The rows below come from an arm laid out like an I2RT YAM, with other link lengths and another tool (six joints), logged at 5 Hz.
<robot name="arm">
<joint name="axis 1" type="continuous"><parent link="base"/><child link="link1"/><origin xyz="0 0 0.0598" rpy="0 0 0"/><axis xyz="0 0 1"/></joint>
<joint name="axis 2" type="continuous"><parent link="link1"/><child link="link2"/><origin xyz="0.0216 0.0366 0.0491" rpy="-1.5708 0 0"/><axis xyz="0 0 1"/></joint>
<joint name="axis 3" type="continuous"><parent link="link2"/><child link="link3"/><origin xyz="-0.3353 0 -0.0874" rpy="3.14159 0 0"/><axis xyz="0 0 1"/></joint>
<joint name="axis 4" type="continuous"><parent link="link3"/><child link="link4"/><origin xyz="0.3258 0.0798 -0.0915" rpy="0 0 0"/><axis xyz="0 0 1"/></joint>
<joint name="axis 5" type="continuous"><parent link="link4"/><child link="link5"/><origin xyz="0.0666 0.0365 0.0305" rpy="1.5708 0 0"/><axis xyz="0 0 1"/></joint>
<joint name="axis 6" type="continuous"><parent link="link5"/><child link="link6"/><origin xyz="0.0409 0 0.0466" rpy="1.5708 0 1.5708"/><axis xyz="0 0 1"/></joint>
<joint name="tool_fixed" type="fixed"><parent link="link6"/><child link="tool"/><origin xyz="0.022 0.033 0.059" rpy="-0.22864 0 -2.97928"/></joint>
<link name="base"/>
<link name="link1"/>
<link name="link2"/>
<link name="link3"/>
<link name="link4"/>
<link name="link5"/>
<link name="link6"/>
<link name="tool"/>
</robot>
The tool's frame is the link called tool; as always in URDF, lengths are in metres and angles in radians. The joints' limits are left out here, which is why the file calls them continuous.
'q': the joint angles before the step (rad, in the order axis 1, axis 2, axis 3, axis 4, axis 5, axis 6). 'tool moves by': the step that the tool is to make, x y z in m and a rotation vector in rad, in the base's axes. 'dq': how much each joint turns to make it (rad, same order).
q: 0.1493 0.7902 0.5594 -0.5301 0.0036 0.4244
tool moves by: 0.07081 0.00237 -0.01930 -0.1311 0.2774 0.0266
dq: 0.0000 0.4467 0.2056 -0.0507 0.0531 -0.0751
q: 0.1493 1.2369 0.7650 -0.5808 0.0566 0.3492
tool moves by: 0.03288 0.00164 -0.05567 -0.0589 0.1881 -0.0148
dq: 0.0000 0.2777 0.0569 0.0260 0.0336 0.0012
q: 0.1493 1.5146 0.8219 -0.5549 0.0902 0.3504
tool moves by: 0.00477 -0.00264 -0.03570 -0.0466 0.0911 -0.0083
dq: 0.0000 0.1244 0.0000 0.0275 0.0336 -0.0008
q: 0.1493 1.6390 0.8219 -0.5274 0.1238 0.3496
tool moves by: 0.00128 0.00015 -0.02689 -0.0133 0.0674 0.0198
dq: 0.0019 0.0904 0.0000 0.0240 -0.0004 -0.0183
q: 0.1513 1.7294 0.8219 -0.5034 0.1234 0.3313
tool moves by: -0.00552 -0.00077 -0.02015 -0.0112 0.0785 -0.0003
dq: 0.0000 0.0698 0.0000 -0.0095 -0.0007 0.0003
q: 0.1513 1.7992 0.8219 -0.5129 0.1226 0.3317
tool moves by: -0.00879 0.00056 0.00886 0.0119 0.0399 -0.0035
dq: -0.0001 -0.0232 0.0011 -0.0625 -0.0175 0.0046
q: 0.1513 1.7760 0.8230 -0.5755 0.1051 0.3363
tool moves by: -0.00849 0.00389 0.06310 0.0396 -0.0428 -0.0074
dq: 0.0049 -0.1694 0.0439 -0.1662 -0.0317 0.0145
